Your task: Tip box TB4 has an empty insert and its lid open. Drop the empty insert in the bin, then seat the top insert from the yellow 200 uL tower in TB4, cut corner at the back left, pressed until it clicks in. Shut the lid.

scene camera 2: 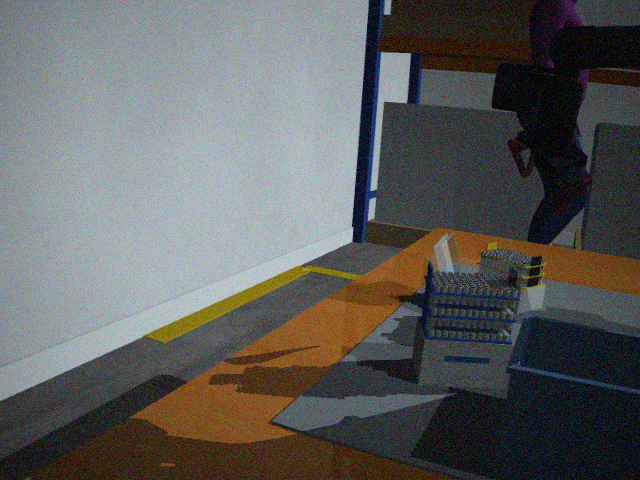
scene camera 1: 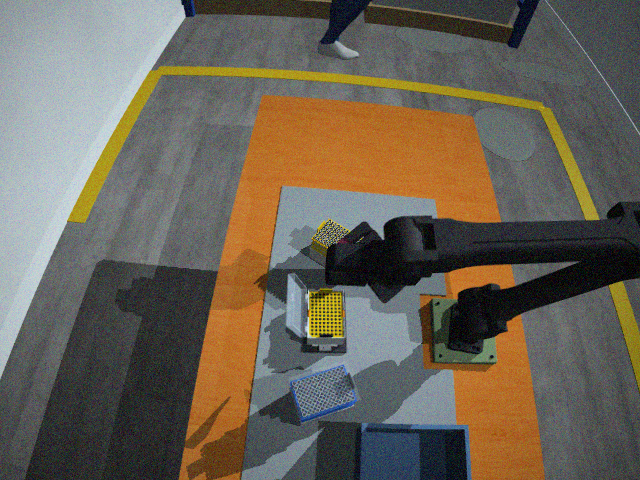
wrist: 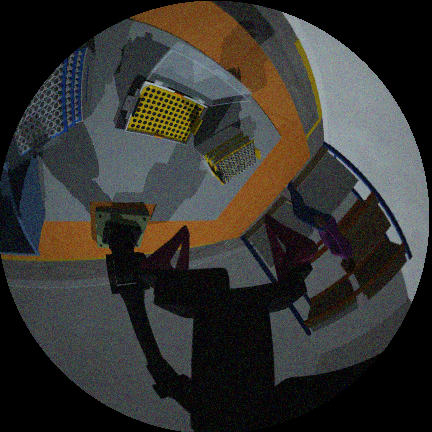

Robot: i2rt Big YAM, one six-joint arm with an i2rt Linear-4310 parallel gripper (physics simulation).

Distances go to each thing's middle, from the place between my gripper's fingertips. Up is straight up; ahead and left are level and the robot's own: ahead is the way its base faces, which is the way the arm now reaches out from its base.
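With the yellow insert (scene camera 1: 325, 306), my hand is 60 mm short of it, 60 mm to the right of it and 170 mm above it. The clear lid (scene camera 1: 296, 305) is 120 mm ahead of my hand, 80 mm to the left of it and 130 mm below it. I also see the blue tip tower (wrist: 71, 104), which is 160 mm below my hand, 30 mm ahead of it and 250 mm to the left of it. As for the blue bin (scene camera 2: 565, 405), it is 180 mm behind my hand, 170 mm below it and 360 mm to the left of it.
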